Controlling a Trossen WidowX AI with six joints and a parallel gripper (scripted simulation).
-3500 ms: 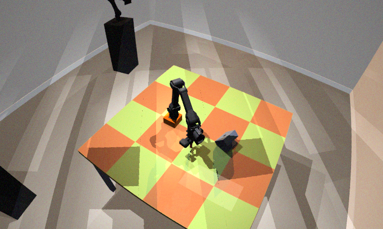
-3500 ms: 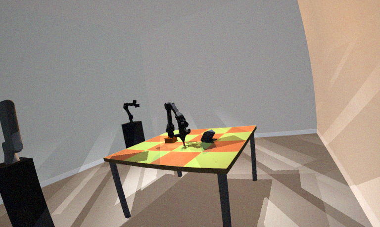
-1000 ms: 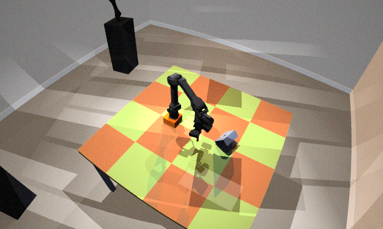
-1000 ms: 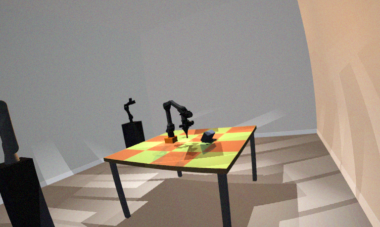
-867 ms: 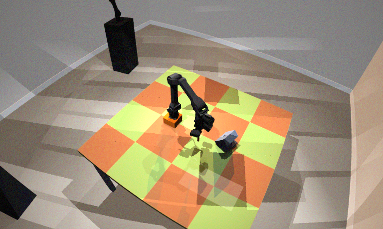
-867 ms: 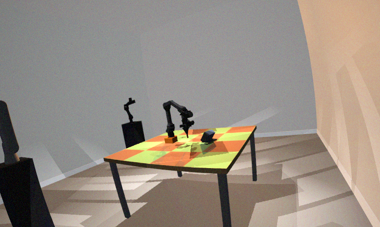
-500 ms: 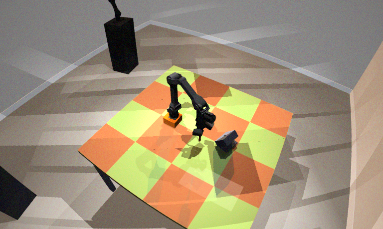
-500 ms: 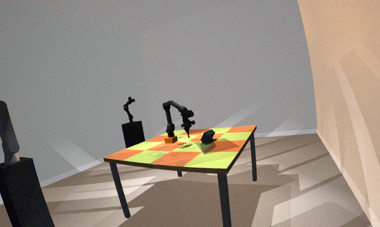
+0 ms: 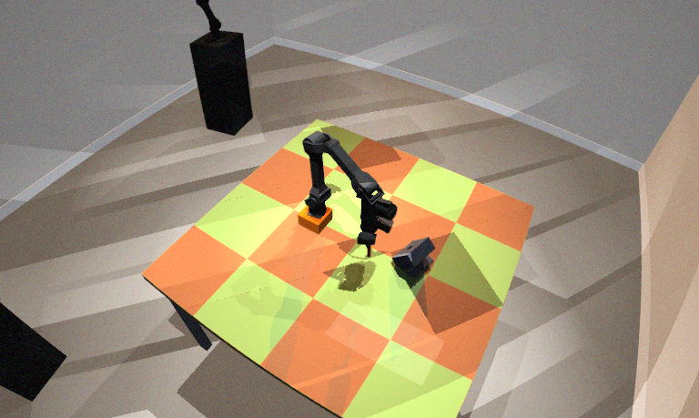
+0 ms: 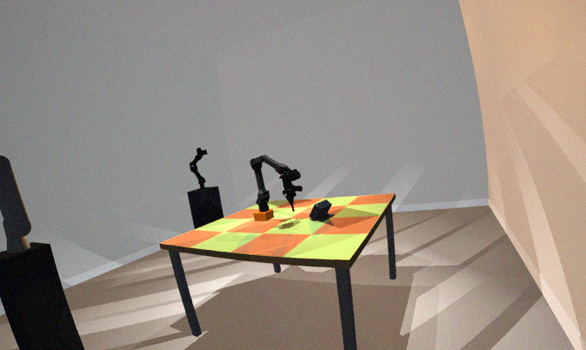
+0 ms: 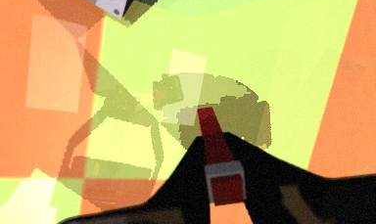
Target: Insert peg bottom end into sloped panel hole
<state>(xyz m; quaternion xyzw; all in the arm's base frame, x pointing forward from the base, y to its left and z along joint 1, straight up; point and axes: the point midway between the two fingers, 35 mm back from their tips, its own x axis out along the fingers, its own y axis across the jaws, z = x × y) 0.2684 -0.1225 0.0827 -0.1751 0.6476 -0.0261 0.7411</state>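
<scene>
Right now the grey sloped panel is 16 cm ahead of my gripper tip, 9 cm to the left of it and 6 cm below it. Also, from my gripper tip: red square peg (2 cm above).
</scene>
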